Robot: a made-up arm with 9 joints. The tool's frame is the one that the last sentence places.
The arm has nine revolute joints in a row. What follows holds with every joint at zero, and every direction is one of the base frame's. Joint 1 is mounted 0.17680 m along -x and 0.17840 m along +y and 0.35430 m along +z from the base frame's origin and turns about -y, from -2.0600 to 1.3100 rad. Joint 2 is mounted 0.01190 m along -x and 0.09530 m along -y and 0.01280 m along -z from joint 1 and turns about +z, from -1.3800 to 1.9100 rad. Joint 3 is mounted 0.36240 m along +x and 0.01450 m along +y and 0.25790 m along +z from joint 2 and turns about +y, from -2.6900 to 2.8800 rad. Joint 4 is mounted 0.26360 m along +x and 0.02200 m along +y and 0.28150 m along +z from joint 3 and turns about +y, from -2.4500 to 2.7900 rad. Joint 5 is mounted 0.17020 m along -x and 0.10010 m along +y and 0.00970 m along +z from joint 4 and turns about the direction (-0.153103, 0.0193, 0.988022), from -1.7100 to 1.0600 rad. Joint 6 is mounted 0.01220 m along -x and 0.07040 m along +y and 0.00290 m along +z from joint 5 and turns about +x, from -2.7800 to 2.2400 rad. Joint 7 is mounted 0.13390 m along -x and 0.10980 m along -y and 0.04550 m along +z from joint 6 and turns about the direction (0.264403, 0.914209, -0.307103), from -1.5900 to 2.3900 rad. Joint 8 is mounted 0.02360 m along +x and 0.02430 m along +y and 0.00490 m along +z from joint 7 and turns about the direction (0.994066, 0.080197, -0.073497), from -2.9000 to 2.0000 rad. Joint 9 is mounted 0.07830 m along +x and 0.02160 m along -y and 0.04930 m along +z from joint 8 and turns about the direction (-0.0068, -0.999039, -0.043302), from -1.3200 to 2.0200 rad. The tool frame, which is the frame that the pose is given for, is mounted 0.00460 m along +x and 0.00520 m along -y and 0.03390 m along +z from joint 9; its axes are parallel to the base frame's.
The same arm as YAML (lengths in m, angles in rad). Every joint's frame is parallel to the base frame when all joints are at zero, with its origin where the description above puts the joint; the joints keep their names.
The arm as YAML. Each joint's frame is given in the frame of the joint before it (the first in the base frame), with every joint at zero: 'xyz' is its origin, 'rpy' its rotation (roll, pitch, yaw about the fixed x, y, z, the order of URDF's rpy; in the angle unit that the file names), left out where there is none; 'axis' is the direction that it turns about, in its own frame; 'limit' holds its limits. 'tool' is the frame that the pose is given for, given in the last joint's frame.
units:
  length: m
  angle: rad
joints:
  - name: joint 1
    type: revolute
    origin:
      xyz: [-0.1768, 0.1784, 0.3543]
    axis: [0.0, -1.0, 0.0]
    limit:
      lower: -2.06
      upper: 1.31
  - name: joint 2
    type: revolute
    origin:
      xyz: [-0.0119, -0.0953, -0.0128]
    axis: [0.0, 0.0, 1.0]
    limit:
      lower: -1.38
      upper: 1.91
  - name: joint 3
    type: revolute
    origin:
      xyz: [0.3624, 0.0145, 0.2579]
    axis: [0.0, 1.0, 0.0]
    limit:
      lower: -2.69
      upper: 2.88
  - name: joint 4
    type: revolute
    origin:
      xyz: [0.2636, 0.022, 0.2815]
    axis: [0.0, 1.0, 0.0]
    limit:
      lower: -2.45
      upper: 2.79
  - name: joint 5
    type: revolute
    origin:
      xyz: [-0.1702, 0.1001, 0.0097]
    axis: [-0.153103, 0.0193, 0.988022]
    limit:
      lower: -1.71
      upper: 1.06
  - name: joint 6
    type: revolute
    origin:
      xyz: [-0.0122, 0.0704, 0.0029]
    axis: [1.0, 0.0, 0.0]
    limit:
      lower: -2.78
      upper: 2.24
  - name: joint 7
    type: revolute
    origin:
      xyz: [-0.1339, -0.1098, 0.0455]
    axis: [0.264403, 0.914209, -0.307103]
    limit:
      lower: -1.59
      upper: 2.39
  - name: joint 8
    type: revolute
    origin:
      xyz: [0.0236, 0.0243, 0.0049]
    axis: [0.994066, 0.080197, -0.073497]
    limit:
      lower: -2.9
      upper: 2.0
  - name: joint 9
    type: revolute
    origin:
      xyz: [0.0783, -0.0216, 0.0493]
    axis: [-0.0068, -0.999039, -0.043302]
    limit:
      lower: -1.32
      upper: 2.02
tool:
  origin:
    xyz: [0.0046, -0.0052, 0.0339]

